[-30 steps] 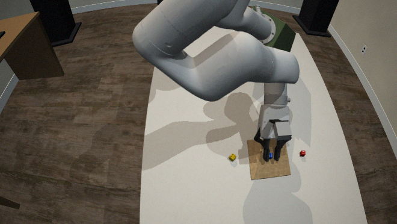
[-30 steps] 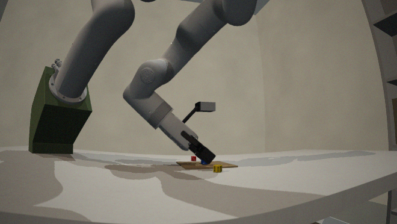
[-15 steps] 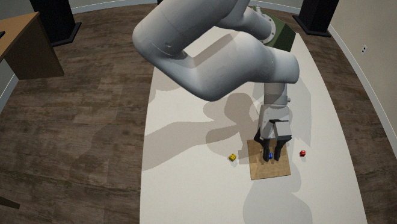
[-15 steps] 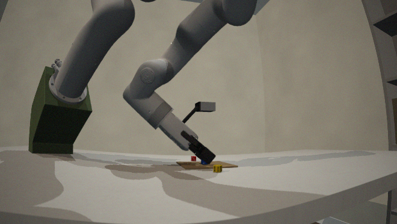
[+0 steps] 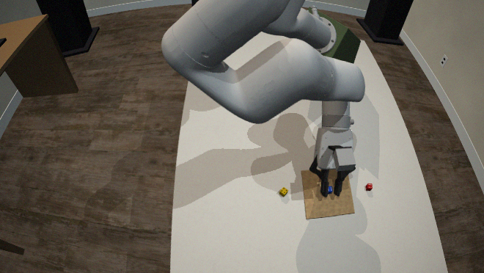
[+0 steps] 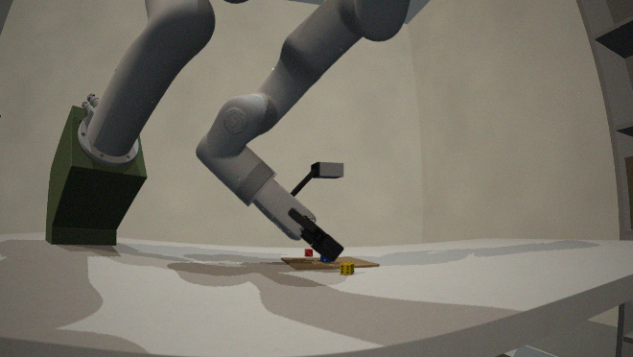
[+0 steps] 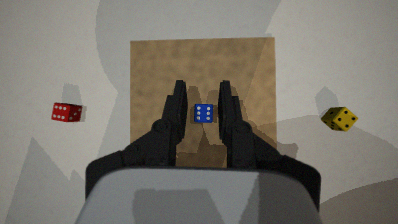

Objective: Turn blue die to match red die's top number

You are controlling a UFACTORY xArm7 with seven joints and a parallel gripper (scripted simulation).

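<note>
The blue die lies 20 mm below my hand. The rest, counted from my hand: mat (30 mm below); red die (10 mm ahead, 130 mm to the left, 20 mm below); yellow die (20 mm behind, 120 mm to the right, 20 mm below).
</note>
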